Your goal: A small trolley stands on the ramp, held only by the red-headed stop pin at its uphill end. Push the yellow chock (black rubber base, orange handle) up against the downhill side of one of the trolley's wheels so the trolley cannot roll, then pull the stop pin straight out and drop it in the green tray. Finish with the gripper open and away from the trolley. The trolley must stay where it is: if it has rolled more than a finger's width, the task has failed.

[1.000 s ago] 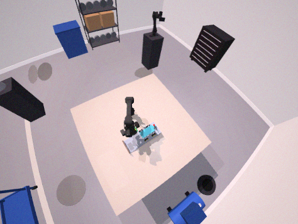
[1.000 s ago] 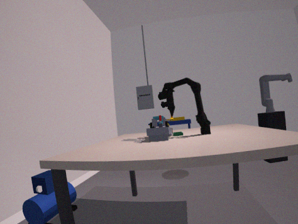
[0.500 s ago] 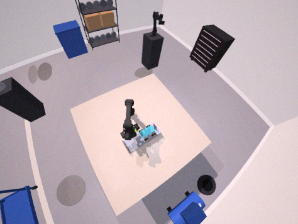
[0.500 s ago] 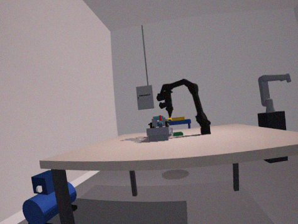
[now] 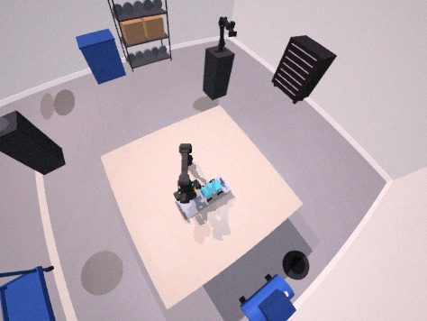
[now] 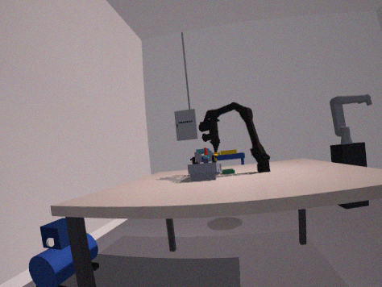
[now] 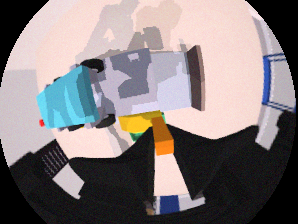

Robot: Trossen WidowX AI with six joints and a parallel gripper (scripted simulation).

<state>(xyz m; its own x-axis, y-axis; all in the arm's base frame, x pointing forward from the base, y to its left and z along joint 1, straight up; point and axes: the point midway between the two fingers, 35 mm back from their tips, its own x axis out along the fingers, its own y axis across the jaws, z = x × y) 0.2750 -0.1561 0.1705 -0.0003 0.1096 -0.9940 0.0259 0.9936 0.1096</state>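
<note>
The red-headed stop pin lies 26 cm to the left of my gripper tip, 4 cm ahead of it and 1 cm below it. From my gripper tip the other things lie so: yellow chock: 2 cm to the left, 1 cm below; cyan trolley: 15 cm to the left, 6 cm ahead, 2 cm below.
</note>
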